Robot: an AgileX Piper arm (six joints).
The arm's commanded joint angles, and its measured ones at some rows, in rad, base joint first. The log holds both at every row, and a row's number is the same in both.
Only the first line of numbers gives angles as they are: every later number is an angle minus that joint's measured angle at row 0.
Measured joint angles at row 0:
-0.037 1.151 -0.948 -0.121 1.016 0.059
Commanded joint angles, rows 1 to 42:
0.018 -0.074 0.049 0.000 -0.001 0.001
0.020 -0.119 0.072 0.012 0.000 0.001
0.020 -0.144 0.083 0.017 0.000 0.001
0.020 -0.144 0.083 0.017 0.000 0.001
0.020 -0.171 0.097 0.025 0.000 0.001
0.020 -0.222 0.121 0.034 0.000 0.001
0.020 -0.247 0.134 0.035 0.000 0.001
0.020 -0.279 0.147 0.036 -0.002 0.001
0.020 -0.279 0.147 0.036 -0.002 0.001
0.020 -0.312 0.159 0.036 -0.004 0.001
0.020 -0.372 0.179 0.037 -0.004 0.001
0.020 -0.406 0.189 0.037 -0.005 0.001
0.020 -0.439 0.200 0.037 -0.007 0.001
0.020 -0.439 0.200 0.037 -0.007 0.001
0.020 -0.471 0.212 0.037 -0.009 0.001
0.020 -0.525 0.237 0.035 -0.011 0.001
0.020 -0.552 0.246 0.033 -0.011 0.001
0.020 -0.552 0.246 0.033 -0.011 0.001
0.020 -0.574 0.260 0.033 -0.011 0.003
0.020 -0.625 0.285 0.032 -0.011 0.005
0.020 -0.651 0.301 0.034 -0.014 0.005
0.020 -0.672 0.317 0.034 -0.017 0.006
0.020 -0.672 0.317 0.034 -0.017 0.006
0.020 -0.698 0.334 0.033 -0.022 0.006
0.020 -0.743 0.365 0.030 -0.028 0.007
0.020 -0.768 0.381 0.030 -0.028 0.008
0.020 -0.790 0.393 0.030 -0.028 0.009
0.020 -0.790 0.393 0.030 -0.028 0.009
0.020 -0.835 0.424 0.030 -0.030 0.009
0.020 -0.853 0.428 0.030 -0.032 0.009
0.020 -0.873 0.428 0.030 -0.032 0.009
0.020 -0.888 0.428 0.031 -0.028 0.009
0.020 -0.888 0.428 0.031 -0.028 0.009
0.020 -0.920 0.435 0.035 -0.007 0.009
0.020 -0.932 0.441 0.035 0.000 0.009
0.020 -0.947 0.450 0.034 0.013 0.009
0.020 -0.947 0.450 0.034 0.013 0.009
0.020 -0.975 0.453 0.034 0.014 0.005
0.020 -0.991 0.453 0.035 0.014 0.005
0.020 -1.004 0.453 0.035 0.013 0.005
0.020 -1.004 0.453 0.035 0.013 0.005
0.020 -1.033 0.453 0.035 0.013 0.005
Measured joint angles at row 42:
0.017 -0.994 0.450 0.035 0.011 0.004
